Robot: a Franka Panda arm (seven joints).
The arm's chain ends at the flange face. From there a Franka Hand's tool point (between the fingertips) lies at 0.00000 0.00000 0.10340 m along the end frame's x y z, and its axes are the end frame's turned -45 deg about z.
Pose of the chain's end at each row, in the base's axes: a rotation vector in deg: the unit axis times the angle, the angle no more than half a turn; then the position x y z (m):
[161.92, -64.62, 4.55, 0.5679, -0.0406, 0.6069]
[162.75, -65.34, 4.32, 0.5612, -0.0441, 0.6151]
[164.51, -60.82, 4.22, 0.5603, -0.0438, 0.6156]
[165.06, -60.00, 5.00, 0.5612, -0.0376, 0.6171]
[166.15, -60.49, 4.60, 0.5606, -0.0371, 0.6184]
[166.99, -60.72, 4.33, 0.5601, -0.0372, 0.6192]
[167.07, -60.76, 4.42, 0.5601, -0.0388, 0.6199]
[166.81, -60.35, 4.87, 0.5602, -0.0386, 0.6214]
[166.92, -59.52, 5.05, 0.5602, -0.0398, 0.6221]
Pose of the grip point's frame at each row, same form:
[173.66, 2.25, 0.93, 0.5692, -0.0520, 0.5041]
[174.68, 1.91, 1.31, 0.5628, -0.0536, 0.5122]
[174.60, 6.74, 1.22, 0.5621, -0.0532, 0.5126]
[174.60, 7.70, 2.08, 0.5641, -0.0469, 0.5142]
[175.79, 7.66, 2.39, 0.5637, -0.0442, 0.5153]
[176.65, 7.77, 2.65, 0.5634, -0.0428, 0.5160]
[176.71, 7.76, 2.78, 0.5636, -0.0442, 0.5167]
[176.24, 8.04, 2.98, 0.5640, -0.0448, 0.5183]
[176.00, 8.84, 3.04, 0.5641, -0.0464, 0.5190]

